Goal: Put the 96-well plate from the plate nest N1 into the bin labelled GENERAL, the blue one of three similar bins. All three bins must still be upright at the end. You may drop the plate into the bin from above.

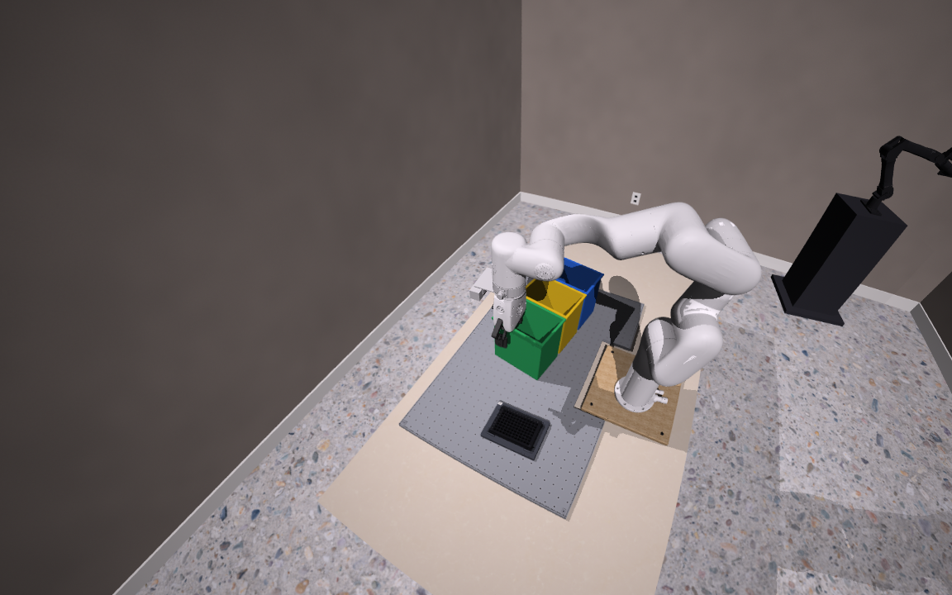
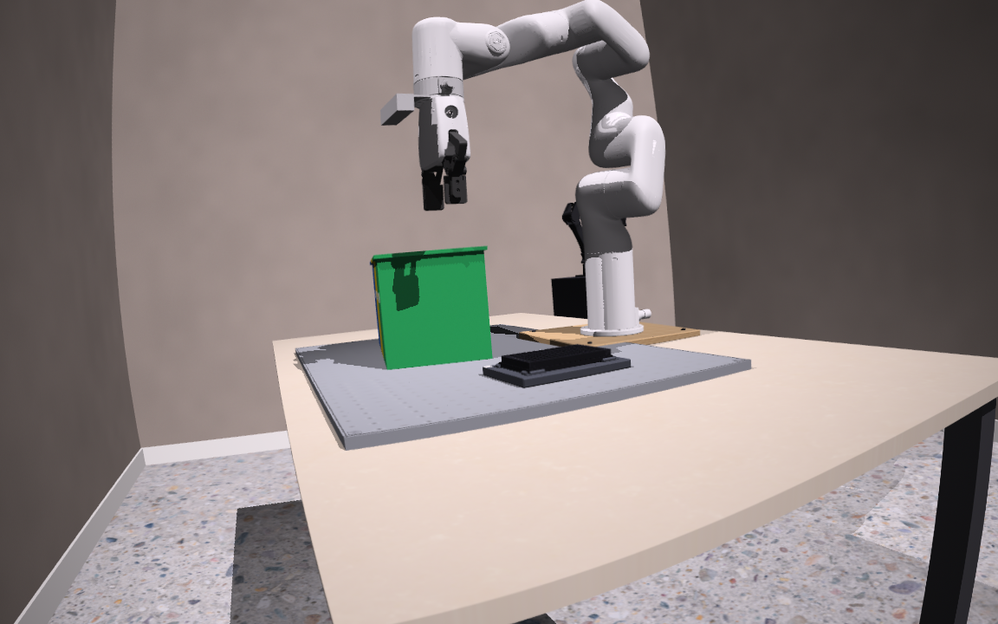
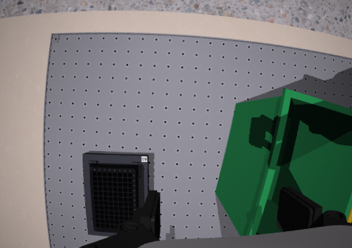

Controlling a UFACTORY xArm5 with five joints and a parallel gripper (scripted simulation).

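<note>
The black 96-well plate is 23 cm below my hand, 14 cm to the left of it and 7 cm behind it. Round my hand: green bin 16 cm below, 12 cm to the right, 2 cm behind; then yellow bin 25 cm to the right, 16 cm below, 7 cm behind; then dark plate nest 24 cm below, 14 cm to the left, 7 cm behind.
</note>
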